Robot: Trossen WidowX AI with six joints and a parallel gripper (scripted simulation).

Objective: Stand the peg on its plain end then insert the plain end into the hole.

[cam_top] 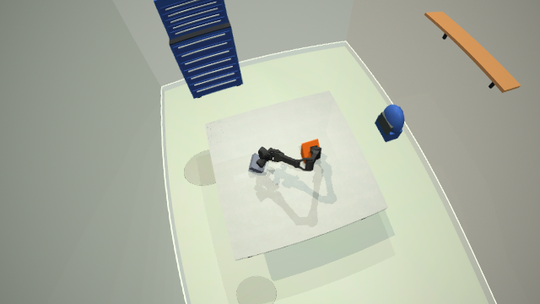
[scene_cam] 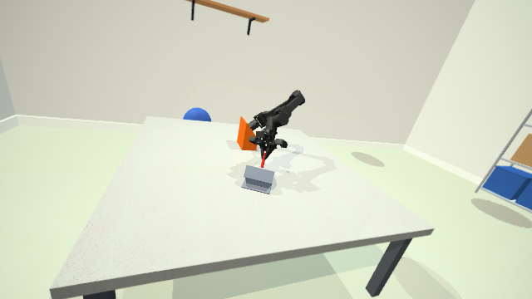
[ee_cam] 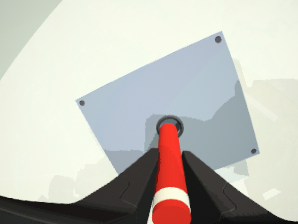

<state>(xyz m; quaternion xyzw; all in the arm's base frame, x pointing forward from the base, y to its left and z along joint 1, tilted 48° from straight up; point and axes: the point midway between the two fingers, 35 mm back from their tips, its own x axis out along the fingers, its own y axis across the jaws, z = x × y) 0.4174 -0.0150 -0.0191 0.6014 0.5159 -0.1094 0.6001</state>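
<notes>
My gripper tip is 3 cm short of the grey sloped panel, 2 cm to the left of it and 7 cm above it. Also, from my gripper tip: red peg 1 cm behind, 1 cm to the left, 1 cm above.
</notes>
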